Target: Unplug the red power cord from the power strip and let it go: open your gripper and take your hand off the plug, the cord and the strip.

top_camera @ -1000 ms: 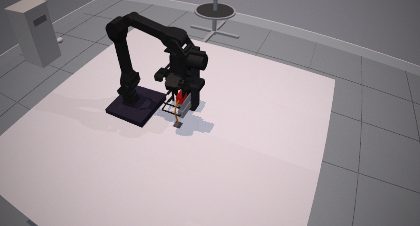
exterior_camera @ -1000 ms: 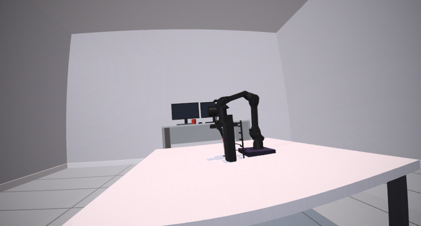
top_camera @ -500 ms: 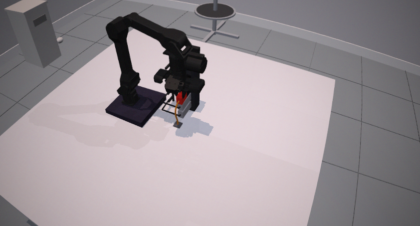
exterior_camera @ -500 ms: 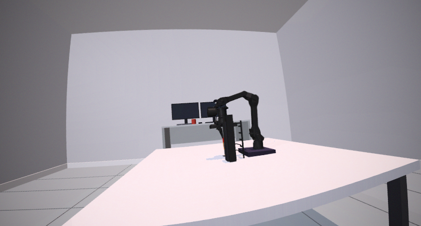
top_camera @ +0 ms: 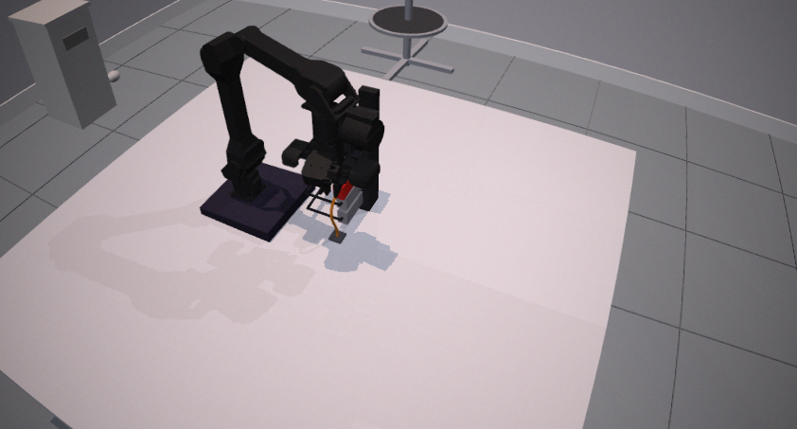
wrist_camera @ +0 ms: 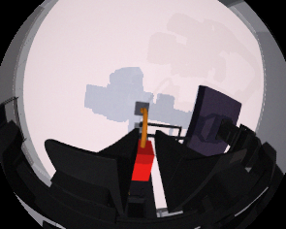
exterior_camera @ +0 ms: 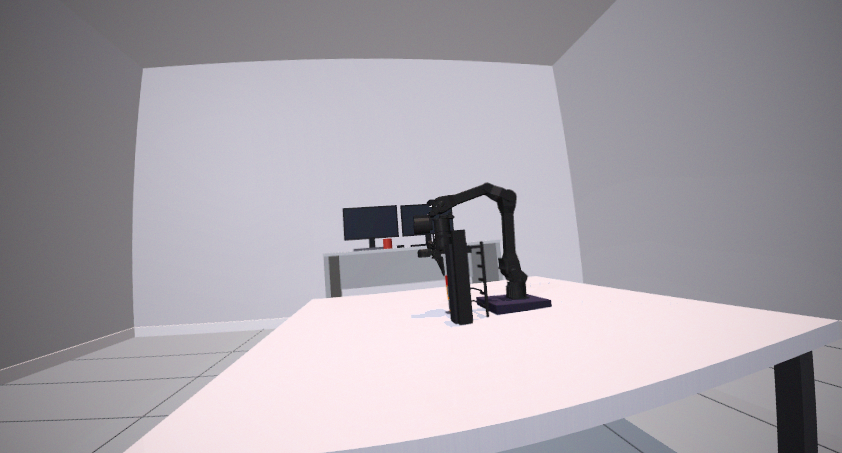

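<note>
Right now my gripper tip is 70 mm to the right of the red plug. From my gripper tip the other things lie so: grey foot 10 mm to the left, 130 mm below.
</note>
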